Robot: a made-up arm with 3 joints. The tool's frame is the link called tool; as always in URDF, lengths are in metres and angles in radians. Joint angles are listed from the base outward. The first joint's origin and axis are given. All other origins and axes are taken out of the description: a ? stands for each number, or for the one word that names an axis. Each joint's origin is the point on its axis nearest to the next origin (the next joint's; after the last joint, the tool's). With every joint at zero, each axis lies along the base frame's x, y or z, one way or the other. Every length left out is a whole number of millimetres.
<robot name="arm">
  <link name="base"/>
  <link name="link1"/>
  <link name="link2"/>
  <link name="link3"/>
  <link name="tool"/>
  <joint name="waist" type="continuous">
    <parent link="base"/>
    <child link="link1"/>
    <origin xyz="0 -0.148 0.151"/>
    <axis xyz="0 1 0"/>
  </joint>
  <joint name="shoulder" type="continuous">
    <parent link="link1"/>
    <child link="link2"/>
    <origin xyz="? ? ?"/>
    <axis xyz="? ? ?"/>
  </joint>
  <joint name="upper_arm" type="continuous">
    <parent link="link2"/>
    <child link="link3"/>
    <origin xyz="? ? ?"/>
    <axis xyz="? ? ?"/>
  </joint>
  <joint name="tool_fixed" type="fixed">
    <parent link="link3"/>
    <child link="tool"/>
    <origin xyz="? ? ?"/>
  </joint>
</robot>
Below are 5 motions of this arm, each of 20 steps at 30 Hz.
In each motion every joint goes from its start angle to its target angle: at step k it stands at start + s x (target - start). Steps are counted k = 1, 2, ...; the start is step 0. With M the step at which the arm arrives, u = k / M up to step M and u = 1 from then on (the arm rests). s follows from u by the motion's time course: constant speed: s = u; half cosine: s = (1 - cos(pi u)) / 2; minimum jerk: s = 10 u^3 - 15 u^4 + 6 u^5.
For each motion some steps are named. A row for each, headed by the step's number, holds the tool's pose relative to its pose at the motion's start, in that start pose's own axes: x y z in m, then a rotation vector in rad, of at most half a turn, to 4 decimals.
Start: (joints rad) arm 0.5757 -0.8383 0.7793
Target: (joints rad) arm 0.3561 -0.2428 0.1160
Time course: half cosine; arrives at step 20
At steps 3, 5, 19, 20:
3: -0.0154 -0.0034 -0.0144 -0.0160 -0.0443 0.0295
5: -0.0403 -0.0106 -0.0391 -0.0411 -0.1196 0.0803
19: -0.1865 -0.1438 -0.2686 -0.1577 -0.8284 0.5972
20: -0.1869 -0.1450 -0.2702 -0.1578 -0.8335 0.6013

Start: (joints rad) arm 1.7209 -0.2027 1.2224
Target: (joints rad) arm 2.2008 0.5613 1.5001
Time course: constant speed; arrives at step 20
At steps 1, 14, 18, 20:
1: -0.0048 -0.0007 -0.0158 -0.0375 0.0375 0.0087
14: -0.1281 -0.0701 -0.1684 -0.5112 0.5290 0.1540
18: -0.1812 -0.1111 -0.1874 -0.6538 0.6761 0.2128
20: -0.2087 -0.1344 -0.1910 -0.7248 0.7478 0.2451

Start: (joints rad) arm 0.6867 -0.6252 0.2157
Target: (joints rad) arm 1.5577 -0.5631 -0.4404
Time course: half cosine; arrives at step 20
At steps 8, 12, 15, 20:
8: 0.0151 -0.0038 -0.1104 -0.1743 0.0198 0.0034
12: 0.0053 -0.0261 -0.2044 -0.3213 0.0433 0.0389
15: -0.0117 -0.0486 -0.2589 -0.4084 0.0624 0.0761
20: -0.0292 -0.0685 -0.2949 -0.4676 0.0787 0.1100

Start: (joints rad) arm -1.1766 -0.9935 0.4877
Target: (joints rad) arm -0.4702 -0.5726 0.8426
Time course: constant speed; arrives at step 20
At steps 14, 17, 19, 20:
14: -0.0620 -0.0291 -0.1934 -0.4744 0.5727 0.0230
17: -0.0812 -0.0428 -0.2210 -0.5674 0.7077 0.0171
19: -0.0946 -0.0525 -0.2363 -0.6275 0.7998 0.0112
20: -0.1014 -0.0574 -0.2430 -0.6569 0.8465 0.0076

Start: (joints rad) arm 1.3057 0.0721 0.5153
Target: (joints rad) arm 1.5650 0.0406 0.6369
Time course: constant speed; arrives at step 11
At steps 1, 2, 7, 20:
1: 0.0018 0.0000 0.0051 0.0029 0.0346 -0.0017
2: 0.0038 0.0001 0.0102 0.0057 0.0691 -0.0033
7: 0.0163 0.0000 0.0342 0.0193 0.2421 -0.0116
20: 0.0294 -0.0003 0.0517 0.0294 0.3805 -0.0184

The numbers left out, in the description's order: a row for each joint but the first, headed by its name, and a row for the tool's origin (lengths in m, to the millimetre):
shoulder: xyz 0.012 0 0.071, axis 0 0 1
upper_arm: xyz 0.048 0.568 0, axis 0 1 0
tool: xyz -0.113 0 -0.04

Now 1 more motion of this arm.
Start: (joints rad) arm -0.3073 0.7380 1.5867
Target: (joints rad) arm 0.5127 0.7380 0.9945
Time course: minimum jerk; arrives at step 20
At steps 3, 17, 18, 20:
3: -0.0073 -0.0028 0.0011 -0.0001 0.0004 0.0147
17: -0.2081 -0.1522 0.1083 0.1423 0.0277 0.5095
18: -0.2104 -0.1557 0.1114 0.1476 0.0288 0.5179
20: -0.2115 -0.1574 0.1128 0.1502 0.0293 0.5219

